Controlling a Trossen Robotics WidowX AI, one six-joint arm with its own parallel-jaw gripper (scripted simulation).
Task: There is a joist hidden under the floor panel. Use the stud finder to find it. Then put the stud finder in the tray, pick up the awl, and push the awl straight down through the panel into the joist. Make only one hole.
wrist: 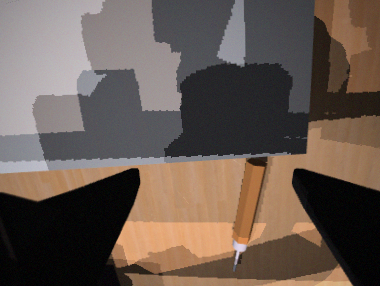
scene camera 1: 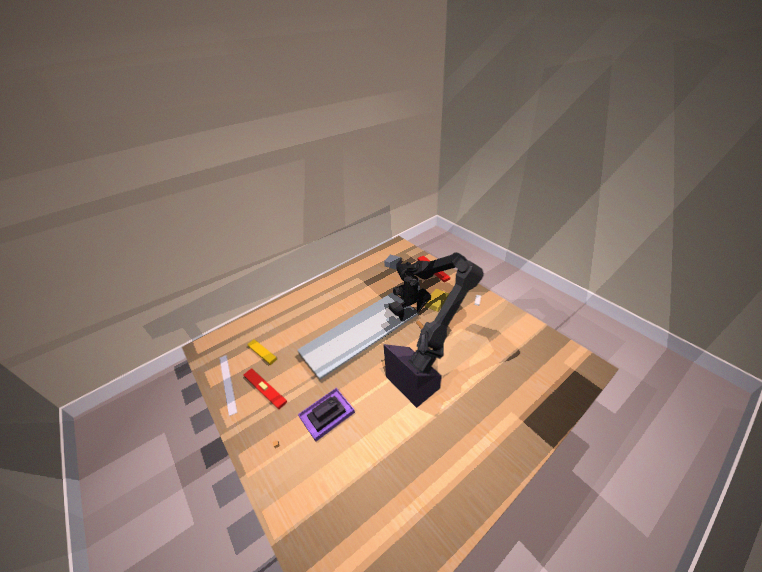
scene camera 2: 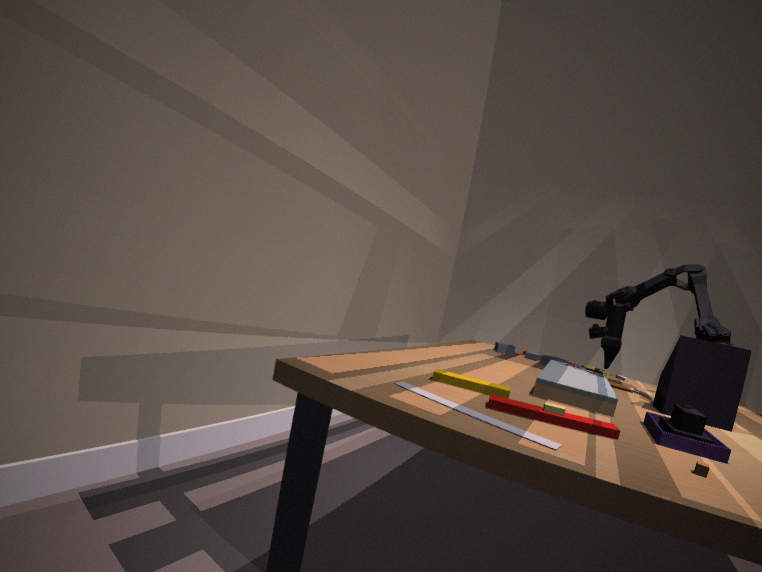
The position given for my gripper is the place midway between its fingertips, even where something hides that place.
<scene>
My gripper shows in the wrist view [214, 176], in scene camera 1 [409, 316] and in scene camera 2 [605, 368]. A black stud finder shows in scene camera 1 and in scene camera 2; in the wrist view it is out of frame. One and the same spot on the black stud finder: [scene camera 1: 330, 409] is [scene camera 2: 697, 411].
</scene>
